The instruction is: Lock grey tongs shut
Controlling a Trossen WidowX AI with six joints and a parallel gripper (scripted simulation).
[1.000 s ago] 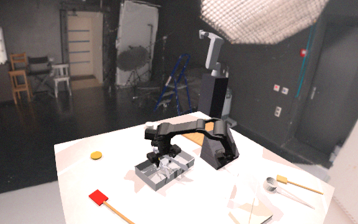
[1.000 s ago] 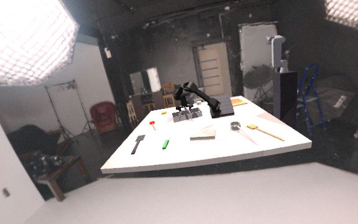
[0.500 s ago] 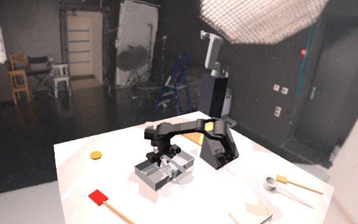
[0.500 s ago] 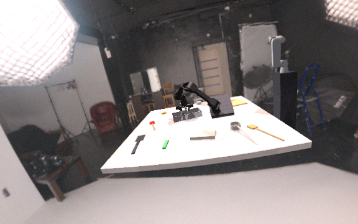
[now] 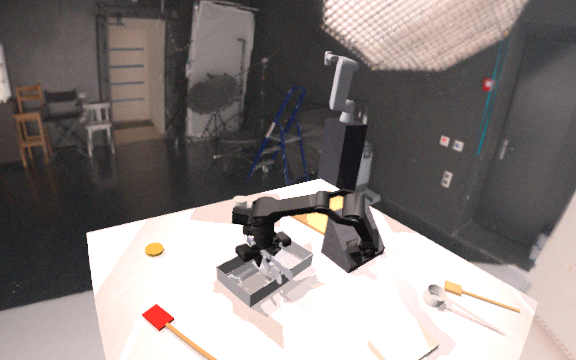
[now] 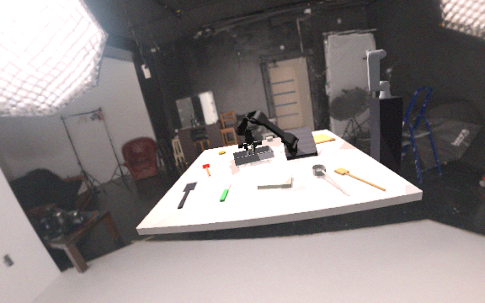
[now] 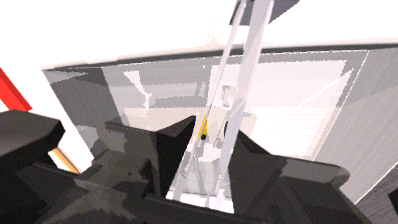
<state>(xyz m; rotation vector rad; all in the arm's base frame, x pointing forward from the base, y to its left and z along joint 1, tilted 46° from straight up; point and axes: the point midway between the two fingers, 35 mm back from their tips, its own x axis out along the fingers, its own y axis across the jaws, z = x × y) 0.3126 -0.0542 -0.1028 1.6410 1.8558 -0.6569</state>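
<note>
The grey roasting tin is 1 cm behind my gripper tip and 1 cm to the left of it. From my gripper tip the other things lie so: yellow disc 33 cm ahead, 25 cm to the right, 2 cm below; then beige block 19 cm behind, 48 cm to the left, 2 cm below; then red spatula 35 cm ahead, 13 cm to the left, 2 cm below.
</note>
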